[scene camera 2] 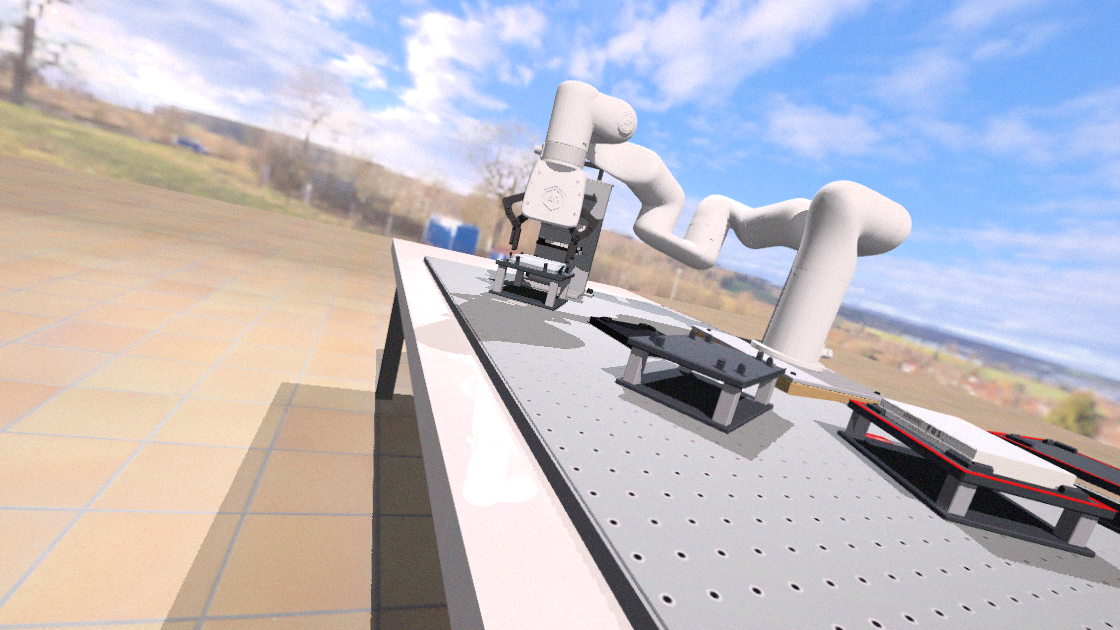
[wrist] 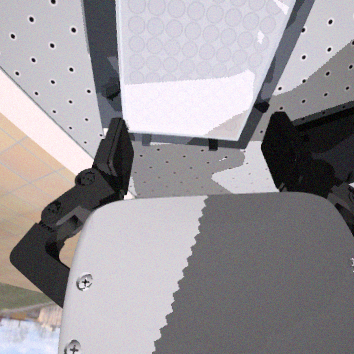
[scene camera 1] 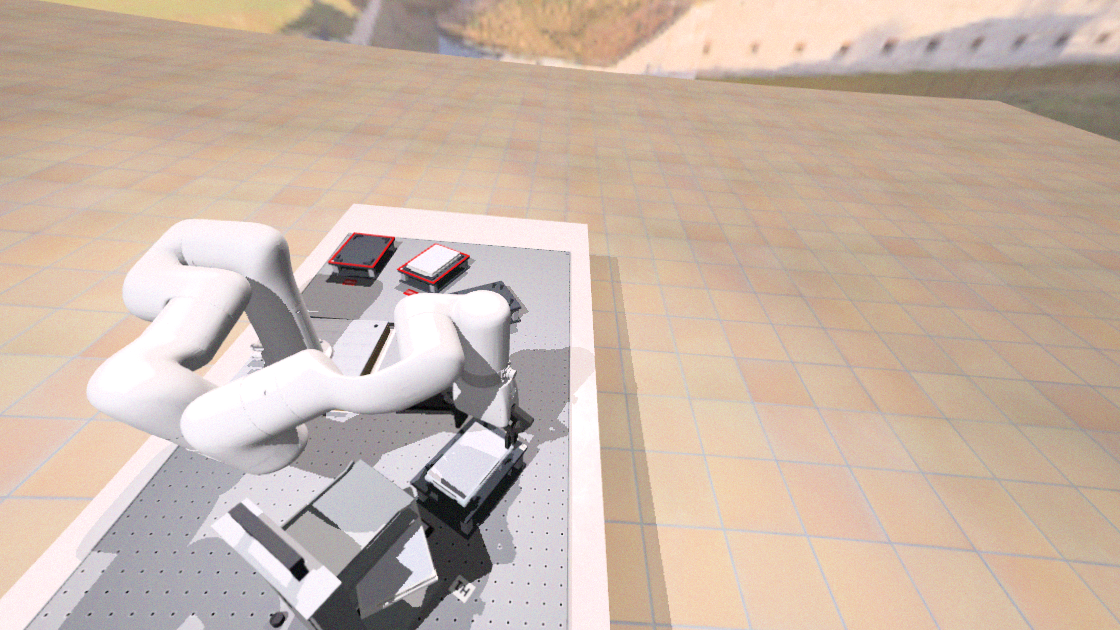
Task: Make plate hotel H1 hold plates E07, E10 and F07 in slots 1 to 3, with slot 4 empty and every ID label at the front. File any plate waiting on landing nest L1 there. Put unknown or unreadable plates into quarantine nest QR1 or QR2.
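Places are measured from the arm's base along level axes (x ahead, y left, z up), in metres.
Where they show: gripper, fingertip midpoint: (scene camera 2: 540, 256) (wrist: 197, 131) (scene camera 1: 485, 432); arm's base, origin of the base link: (scene camera 2: 785, 357).
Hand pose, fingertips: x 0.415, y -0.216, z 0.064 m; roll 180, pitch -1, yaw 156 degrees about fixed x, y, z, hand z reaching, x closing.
Things, the pixels of their top centre, and the offset from my fingertips. "spot": a spot on its surface instead.
- raised dark nest, middle of its top: (wrist: 199, 43) (scene camera 1: 470, 457) (scene camera 2: 540, 258) dz -0.007, dx -0.021, dy -0.046 m
- Hotel H1, surface spot: (scene camera 1: 360, 501) spot: dz +0.141, dx -0.123, dy -0.198 m
- white plate, middle of its top: (scene camera 2: 966, 431) (scene camera 1: 434, 257) dz -0.029, dx -0.202, dy +0.587 m
- red-rimmed nest, middle of its top: (scene camera 2: 1109, 466) (scene camera 1: 362, 247) dz -0.037, dx -0.407, dy +0.632 m
- empty dark raised nest, middle of its top: (scene camera 2: 715, 344) (scene camera 1: 481, 297) dz -0.023, dx -0.052, dy +0.412 m
- low dark piece, surface spot: (wrist: 325, 130) spot: dz -0.071, dx -0.124, dy +0.120 m
My gripper (scene camera 1: 485, 430) (scene camera 2: 542, 249) (wrist: 197, 131) is open and empty, pointing down at one end of a pale plate. The plate (scene camera 1: 469, 462) (scene camera 2: 540, 262) (wrist: 190, 65) lies on a raised dark nest (scene camera 1: 440, 493) (wrist: 102, 50); its ID cannot be read. In the wrist view the fingertips are wider apart than the plate's near end. Hotel H1 (scene camera 1: 360, 501) (scene camera 2: 592, 227) stands beside that nest; its slot contents are unclear. A white plate (scene camera 1: 434, 260) (scene camera 2: 1010, 454) sits on a red-rimmed nest; its label starts with F0, last digit unclear. Another red-rimmed nest (scene camera 1: 362, 249) is empty.
An empty dark raised nest (scene camera 1: 501, 296) (scene camera 2: 697, 351) stands between the red-rimmed nests and the gripper, partly hidden by the arm in scene camera 1. A low dark piece (scene camera 2: 622, 329) (wrist: 325, 130) lies nearby. A flat board (scene camera 1: 352, 344) with a tan edge lies near the arm's base.
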